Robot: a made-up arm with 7 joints.
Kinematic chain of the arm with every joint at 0, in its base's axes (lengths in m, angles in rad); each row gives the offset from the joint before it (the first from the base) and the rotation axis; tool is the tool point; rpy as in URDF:
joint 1: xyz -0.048 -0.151 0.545 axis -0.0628 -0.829 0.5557
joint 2: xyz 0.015 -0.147 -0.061 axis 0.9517 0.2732 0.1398
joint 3: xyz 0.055 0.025 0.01 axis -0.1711 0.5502 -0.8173
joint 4: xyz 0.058 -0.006 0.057 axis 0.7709 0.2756 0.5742
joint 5: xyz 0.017 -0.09 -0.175 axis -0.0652 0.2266 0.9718
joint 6: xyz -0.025 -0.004 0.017 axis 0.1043 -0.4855 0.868
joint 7: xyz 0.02 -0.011 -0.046 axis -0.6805 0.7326 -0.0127
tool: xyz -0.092 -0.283 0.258 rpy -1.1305 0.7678 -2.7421
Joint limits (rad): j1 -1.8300..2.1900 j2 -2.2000..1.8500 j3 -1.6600..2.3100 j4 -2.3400..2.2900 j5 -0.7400..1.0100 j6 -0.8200..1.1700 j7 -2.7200..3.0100
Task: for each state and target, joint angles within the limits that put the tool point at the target. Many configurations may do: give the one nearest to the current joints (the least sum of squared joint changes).
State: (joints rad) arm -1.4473 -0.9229 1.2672 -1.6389 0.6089 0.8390 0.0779
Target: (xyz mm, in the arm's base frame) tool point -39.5 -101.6 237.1
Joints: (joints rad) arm -1.8300 -1.2042 0.9504 -1.8474 0.0832 0.7389 0.3535
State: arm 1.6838 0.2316 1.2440 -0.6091 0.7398 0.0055 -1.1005
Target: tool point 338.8 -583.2 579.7
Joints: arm 2.0793 0.2556 1.1911 -0.1140 0.4382 -0.1134 -1.1974
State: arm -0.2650 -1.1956 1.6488 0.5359 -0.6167 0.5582 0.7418
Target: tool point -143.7 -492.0 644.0
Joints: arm -0.0212 -0.6939 1.4227 1.1660 -0.3936 0.4145 0.7497
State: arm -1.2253 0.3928 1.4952 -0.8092 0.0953 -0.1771 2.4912
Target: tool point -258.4 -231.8 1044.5
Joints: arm -1.4826 0.1444 2.0758 -0.7841 0.2457 -0.2961 2.7473
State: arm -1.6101 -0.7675 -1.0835 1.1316 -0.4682 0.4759 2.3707
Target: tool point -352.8 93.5 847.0
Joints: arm -1.7128 -1.0275 -1.6600 1.5807 -0.1285 0.3176 2.9302
